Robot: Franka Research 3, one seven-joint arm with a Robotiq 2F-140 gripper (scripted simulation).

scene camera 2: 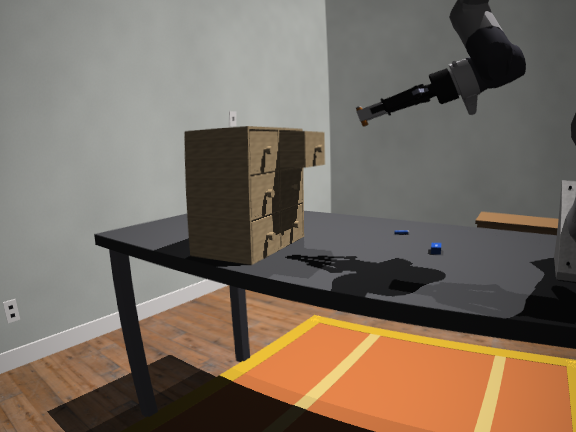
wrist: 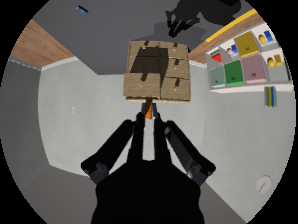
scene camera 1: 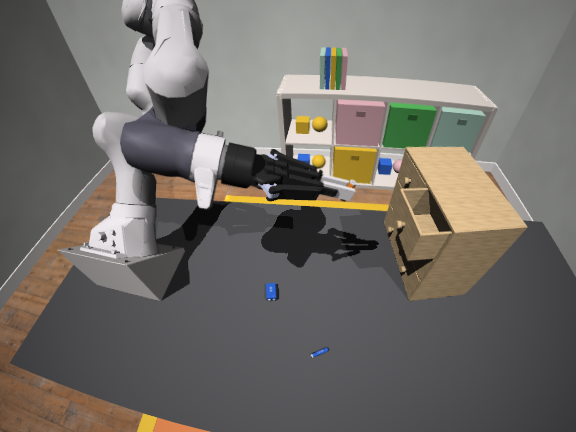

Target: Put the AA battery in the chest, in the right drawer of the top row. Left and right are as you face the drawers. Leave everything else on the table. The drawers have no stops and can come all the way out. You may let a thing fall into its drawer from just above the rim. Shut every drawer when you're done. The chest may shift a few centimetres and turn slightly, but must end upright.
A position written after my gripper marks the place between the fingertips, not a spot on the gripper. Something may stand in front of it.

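Note:
Through scene camera 1 I can see my gripper (scene camera 1: 350,191), along with a wooden chest (scene camera 1: 484,224). Scene camera 2 gives me both the chest (scene camera 2: 217,161) and the gripper (scene camera 2: 359,116). In the wrist view my gripper (wrist: 148,108) is visible too.

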